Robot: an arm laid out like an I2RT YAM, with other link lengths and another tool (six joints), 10 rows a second.
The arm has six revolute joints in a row. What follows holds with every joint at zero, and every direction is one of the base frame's. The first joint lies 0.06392 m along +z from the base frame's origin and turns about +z. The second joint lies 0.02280 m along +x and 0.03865 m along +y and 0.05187 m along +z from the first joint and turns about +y. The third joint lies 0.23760 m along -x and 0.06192 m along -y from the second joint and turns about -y. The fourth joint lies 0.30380 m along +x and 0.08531 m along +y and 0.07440 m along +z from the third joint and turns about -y. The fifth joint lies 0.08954 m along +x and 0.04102 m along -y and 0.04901 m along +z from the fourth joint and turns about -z. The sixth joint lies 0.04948 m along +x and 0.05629 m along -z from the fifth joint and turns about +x. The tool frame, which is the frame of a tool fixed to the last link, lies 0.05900 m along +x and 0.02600 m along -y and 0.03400 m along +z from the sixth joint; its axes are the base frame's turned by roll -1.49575, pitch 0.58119 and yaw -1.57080 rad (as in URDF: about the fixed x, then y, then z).
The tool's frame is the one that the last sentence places.
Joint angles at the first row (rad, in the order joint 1, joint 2, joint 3, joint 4, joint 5, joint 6):
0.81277, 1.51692, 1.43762, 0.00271, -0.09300, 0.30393
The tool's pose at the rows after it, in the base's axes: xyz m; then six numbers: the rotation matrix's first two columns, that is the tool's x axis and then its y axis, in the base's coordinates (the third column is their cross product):
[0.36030 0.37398 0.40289 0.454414 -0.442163 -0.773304 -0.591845 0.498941 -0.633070]
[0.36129 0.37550 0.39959 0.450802 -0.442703 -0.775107 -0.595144 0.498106 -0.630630]
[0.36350 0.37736 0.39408 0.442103 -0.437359 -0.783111 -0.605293 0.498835 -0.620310]
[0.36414 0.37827 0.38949 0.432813 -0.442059 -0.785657 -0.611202 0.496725 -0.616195]
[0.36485 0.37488 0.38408 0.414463 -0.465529 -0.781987 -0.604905 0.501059 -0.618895]
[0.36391 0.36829 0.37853 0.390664 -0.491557 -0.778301 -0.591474 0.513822 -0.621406]
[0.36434 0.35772 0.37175 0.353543 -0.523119 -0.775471 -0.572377 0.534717 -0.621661]
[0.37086 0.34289 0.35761 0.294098 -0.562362 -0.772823 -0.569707 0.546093 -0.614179]
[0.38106 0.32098 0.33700 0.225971 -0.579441 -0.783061 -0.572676 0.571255 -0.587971]
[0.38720 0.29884 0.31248 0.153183 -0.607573 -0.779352 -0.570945 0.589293 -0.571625]
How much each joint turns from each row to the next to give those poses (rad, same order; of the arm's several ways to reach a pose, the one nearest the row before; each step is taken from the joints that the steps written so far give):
-0.00056, -0.00441, -0.00790, -0.00266, 0.00551, -0.00416
0.00079, 0.00589, -0.00223, 0.00433, 0.00014, 0.00294
-0.00136, 0.00896, -0.00474, 0.00914, -0.00620, 0.01243
0.00100, 0.00371, -0.00372, -0.00332, 0.00223, 0.00470
-0.00040, -0.00608, -0.01158, -0.01336, 0.02421, -0.00211
0.00049, -0.01875, -0.02580, -0.00908, 0.03714, 0.00068
-0.00442, -0.02379, -0.03120, -0.01311, 0.04764, 0.00617
-0.02350, -0.01667, -0.02855, -0.03782, 0.02592, 0.01363
-0.04470, -0.02666, -0.06050, -0.00815, -0.00226, 0.03176
-0.03872, -0.02939, -0.06887, -0.01528, 0.01063, 0.02070

